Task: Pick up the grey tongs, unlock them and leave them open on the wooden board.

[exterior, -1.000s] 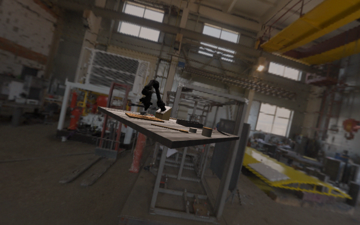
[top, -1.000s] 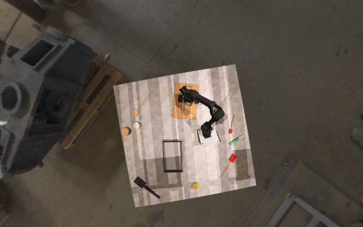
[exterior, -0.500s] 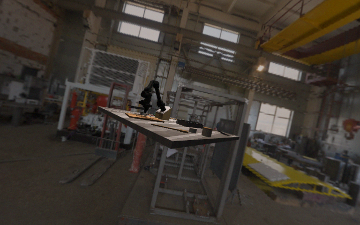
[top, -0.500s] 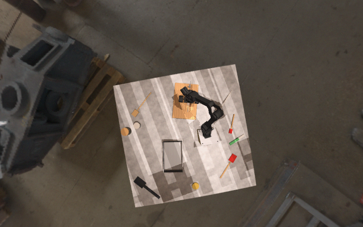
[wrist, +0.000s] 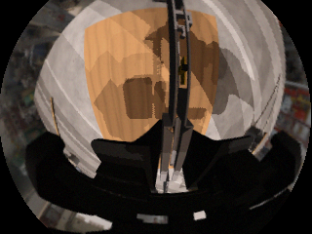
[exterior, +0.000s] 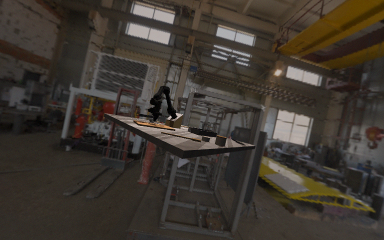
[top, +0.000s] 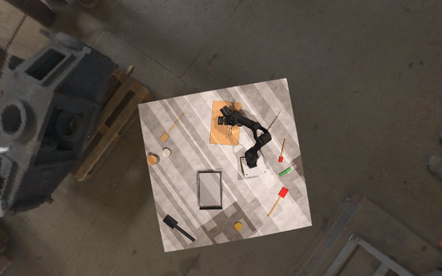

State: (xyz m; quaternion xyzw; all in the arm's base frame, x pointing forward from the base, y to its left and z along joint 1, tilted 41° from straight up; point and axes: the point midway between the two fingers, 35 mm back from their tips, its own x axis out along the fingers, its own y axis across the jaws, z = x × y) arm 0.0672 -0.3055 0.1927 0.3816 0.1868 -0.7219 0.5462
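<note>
Now: gripper tip 40 mm above the wooden board, 30 mm short of it and 10 mm to the left of it. Round my gripper tip: yellow mark 50 mm to the right, 40 mm above, 20 mm behind; then pale disc 570 mm ahead, 100 mm to the left, 30 mm below; then roasting tin 500 mm to the left, 300 mm ahead, 20 mm below.
</note>
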